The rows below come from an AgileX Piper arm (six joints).
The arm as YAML. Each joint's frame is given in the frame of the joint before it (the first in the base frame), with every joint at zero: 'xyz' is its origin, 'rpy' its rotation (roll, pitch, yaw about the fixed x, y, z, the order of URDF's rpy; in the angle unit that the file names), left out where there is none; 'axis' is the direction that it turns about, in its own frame. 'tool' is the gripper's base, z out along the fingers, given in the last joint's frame.
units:
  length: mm
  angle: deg
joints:
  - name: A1
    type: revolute
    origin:
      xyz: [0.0, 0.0, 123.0]
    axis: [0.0, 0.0, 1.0]
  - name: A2
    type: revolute
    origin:
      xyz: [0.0, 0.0, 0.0]
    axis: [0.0, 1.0, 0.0]
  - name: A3
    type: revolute
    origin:
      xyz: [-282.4, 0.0, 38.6]
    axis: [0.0, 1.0, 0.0]
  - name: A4
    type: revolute
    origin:
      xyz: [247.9, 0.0, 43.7]
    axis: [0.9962, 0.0, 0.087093]
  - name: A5
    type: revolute
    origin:
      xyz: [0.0, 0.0, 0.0]
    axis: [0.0, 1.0, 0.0]
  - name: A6
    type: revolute
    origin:
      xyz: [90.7, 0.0, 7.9]
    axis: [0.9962, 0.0, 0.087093]
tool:
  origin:
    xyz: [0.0, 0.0, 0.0]
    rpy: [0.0, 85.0, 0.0]
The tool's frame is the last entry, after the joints.
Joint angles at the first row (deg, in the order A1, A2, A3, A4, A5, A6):
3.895 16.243 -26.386 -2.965 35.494 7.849
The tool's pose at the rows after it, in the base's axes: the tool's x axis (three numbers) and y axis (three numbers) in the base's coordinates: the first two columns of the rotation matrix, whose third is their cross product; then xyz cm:
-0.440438 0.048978 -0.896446 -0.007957 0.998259 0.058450 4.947 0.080 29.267
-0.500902 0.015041 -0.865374 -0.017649 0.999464 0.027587 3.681 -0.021 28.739
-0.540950 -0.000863 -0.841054 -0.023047 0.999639 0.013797 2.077 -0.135 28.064
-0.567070 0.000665 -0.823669 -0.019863 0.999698 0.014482 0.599 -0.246 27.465
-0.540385 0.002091 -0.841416 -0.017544 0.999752 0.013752 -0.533 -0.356 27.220
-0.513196 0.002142 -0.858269 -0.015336 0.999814 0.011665 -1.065 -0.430 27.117
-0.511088 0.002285 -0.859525 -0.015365 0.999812 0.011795 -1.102 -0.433 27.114
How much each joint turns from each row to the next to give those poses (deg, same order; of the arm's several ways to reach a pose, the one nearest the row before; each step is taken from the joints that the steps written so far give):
-0.007 -1.457 -1.885 0.673 9.083 -1.699
0.008 -2.421 -0.465 0.110 6.853 -1.977
-0.005 -3.778 -0.040 0.136 6.529 -1.031
0.004 -3.634 -0.095 0.034 5.526 0.004
0.002 -3.698 -0.001 -0.197 1.869 0.001
-0.003 -2.091 0.111 -0.258 0.159 -0.002
0.003 -0.143 -0.001 -0.003 0.002 0.002

